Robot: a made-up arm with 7 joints.
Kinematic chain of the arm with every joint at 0, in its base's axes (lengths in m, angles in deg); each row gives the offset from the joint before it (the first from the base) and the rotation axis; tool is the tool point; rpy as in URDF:
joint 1: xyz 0 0 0.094 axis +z
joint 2: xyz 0 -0.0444 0.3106 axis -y
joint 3: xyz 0 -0.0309 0.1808 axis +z
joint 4: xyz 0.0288 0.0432 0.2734 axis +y
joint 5: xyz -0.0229 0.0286 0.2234 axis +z
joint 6: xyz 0 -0.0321 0.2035 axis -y
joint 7: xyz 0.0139 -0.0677 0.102 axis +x
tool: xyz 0 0 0 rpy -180 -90 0
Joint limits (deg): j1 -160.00..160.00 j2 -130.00..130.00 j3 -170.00..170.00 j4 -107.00..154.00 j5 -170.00..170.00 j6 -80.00..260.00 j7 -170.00..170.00
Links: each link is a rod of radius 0.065 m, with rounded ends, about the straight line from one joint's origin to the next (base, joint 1, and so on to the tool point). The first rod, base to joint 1, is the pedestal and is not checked.
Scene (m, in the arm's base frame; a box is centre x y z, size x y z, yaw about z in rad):
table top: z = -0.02
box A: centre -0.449 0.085 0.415 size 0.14 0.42 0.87 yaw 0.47
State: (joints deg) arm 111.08 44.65 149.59 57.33 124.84 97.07 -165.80
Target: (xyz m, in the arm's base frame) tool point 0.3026 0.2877 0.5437
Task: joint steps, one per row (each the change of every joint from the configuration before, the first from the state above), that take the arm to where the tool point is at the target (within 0.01 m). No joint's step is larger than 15 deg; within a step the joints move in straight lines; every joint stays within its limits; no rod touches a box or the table.
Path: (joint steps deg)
1: -3.70 -1.61 -14.48 -2.75 -3.98 2.37 3.61
2: -3.70 -1.62 -14.47 -2.76 -3.98 2.36 3.60
3: -3.70 -1.61 -14.48 -2.75 -3.99 2.37 3.61
4: -3.70 -1.61 -14.47 -2.76 -3.98 2.37 3.61
5: -6.32 -7.34 -12.79 8.51 -2.01 -7.45 -1.12
6: -6.31 -7.34 -12.79 8.51 -2.00 -7.45 -1.12
7: -6.32 -7.35 -12.78 8.50 -2.01 -7.45 -1.12
8: -6.32 -7.34 -12.79 8.51 -2.01 -7.44 -1.12
9: -6.31 -7.34 -12.79 8.51 -2.00 -7.45 -1.12
10: -6.32 -7.34 -12.78 8.51 -2.01 -7.45 -1.12
11: -11.47 -3.30 7.67 1.99 1.52 9.30 -1.93
12: -11.47 -3.29 7.67 1.98 1.53 9.31 -1.93
13: -11.47 -3.29 7.67 1.99 1.52 9.30 -1.92
14: -11.48 -3.30 7.67 1.99 1.52 9.30 -1.93

